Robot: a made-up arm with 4 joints.
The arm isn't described. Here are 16 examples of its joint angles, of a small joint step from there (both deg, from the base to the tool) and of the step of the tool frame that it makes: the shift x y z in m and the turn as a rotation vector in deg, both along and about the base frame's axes.
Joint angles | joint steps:
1: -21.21 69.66 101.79 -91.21 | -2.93 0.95 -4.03 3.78
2: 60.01 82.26 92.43 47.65 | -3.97 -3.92 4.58 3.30
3: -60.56 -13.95 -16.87 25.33 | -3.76 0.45 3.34 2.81
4: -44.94 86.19 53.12 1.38 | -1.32 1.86 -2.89 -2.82
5: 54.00 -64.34 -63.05 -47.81 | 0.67 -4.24 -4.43 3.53
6: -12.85 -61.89 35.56 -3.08 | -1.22 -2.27 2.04 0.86
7: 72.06 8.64 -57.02 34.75 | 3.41 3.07 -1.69 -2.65
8: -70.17 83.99 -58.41 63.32 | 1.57 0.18 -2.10 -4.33
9: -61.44 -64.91 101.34 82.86 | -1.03 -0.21 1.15 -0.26
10: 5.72 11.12 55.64 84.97 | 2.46 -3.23 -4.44 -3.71
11: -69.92 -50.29 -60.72 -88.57 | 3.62 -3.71 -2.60 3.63
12: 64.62 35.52 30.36 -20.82 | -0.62 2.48 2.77 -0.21
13: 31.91 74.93 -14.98 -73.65 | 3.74 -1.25 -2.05 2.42
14: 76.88 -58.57 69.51 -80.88 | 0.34 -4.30 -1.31 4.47
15: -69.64 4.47 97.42 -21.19 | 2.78 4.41 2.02 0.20
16: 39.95 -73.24 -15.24 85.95 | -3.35 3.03 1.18 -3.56
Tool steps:
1: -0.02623 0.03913 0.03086 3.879 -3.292 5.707
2: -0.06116 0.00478 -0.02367 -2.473 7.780 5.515
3: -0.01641 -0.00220 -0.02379 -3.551 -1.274 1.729
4: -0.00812 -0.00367 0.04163 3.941 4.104 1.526
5: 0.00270 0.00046 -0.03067 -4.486 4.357 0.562
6: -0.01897 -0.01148 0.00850 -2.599 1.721 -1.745
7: -0.02488 0.00641 0.02649 -0.878 -4.456 0.967
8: 0.01139 -0.03308 0.00675 4.186 1.038 1.485
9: -0.00465 0.00190 0.00242 -0.431 -0.268 -0.166
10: 0.00822 -0.00440 0.00513 0.539 -3.982 -5.401
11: 0.00929 0.02269 -0.02851 -0.987 -5.937 -4.526
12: 0.00649 0.01353 -0.00650 1.917 -0.097 1.833
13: -0.02457 -0.00214 0.00374 -1.389 -0.426 -6.829
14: -0.00494 0.01491 0.00327 4.673 3.256 -0.625
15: -0.01262 0.00169 -0.00425 0.721 2.954 -0.967
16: 0.03326 0.00431 -0.02726 2.659 -5.292 3.723
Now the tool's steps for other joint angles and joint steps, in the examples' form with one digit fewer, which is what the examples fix.
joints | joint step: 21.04 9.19 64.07 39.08 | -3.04 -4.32 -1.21 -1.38
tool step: -0.0015 -0.0075 0.0067 -2.27 0.72 0.09
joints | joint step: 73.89 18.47 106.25 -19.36 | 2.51 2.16 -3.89 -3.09
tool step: 0.0248 -0.0409 -0.0015 -4.65 -4.11 -3.50
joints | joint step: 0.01 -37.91 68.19 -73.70 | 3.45 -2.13 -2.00 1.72
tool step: -0.0149 -0.0199 0.0046 -1.55 1.10 -2.18
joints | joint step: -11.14 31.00 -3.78 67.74 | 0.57 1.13 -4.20 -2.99
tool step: 0.0002 0.0164 0.0405 5.84 -2.51 1.30
